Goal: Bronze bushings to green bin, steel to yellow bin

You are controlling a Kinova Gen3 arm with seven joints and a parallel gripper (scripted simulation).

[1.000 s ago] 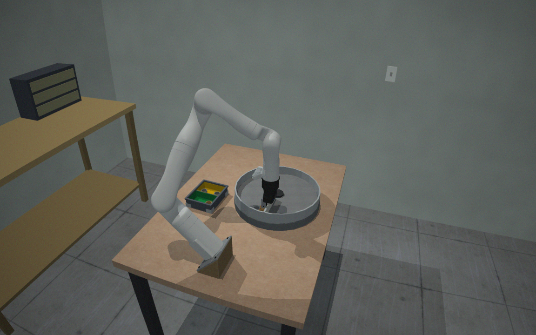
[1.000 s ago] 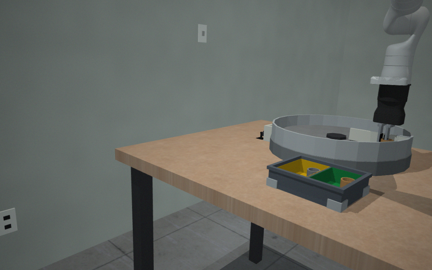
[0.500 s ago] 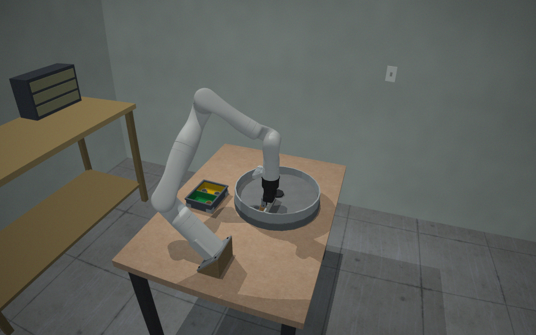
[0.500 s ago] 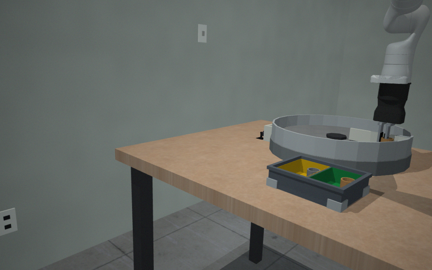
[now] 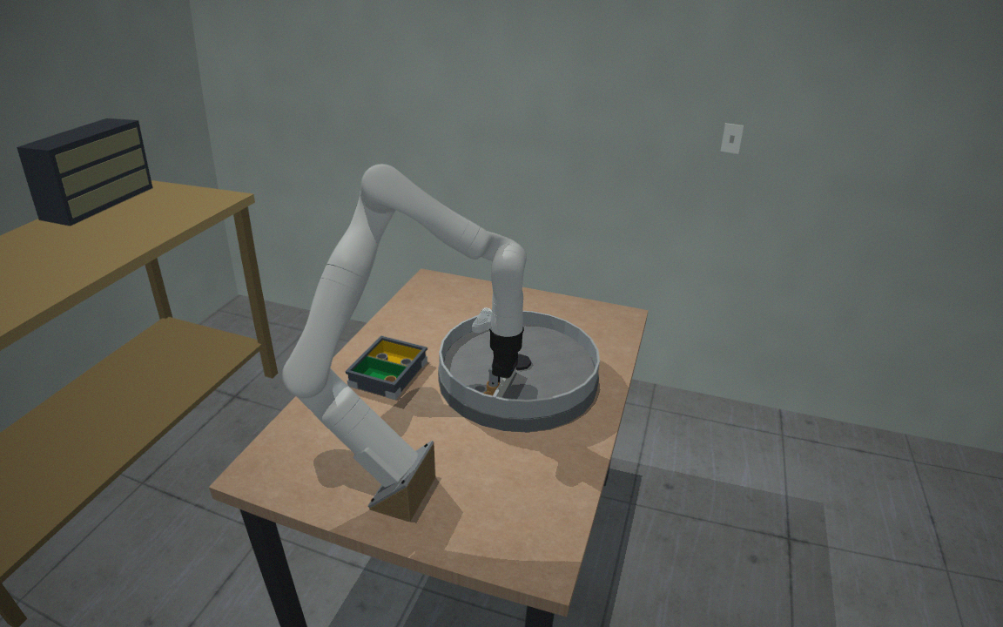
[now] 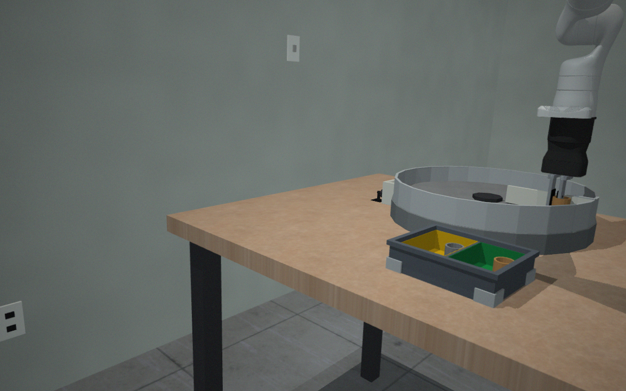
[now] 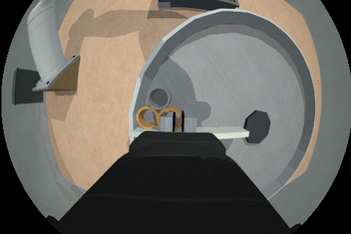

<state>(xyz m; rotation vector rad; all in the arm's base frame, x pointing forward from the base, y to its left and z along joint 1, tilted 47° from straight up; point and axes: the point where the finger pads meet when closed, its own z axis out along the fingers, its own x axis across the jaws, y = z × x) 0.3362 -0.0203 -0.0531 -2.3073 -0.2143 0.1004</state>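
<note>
My hand is 32 cm to the right of the bin tray and 6 cm above it. Also, from my hand: grey turntable (15 cm ahead, 3 cm below).
</note>
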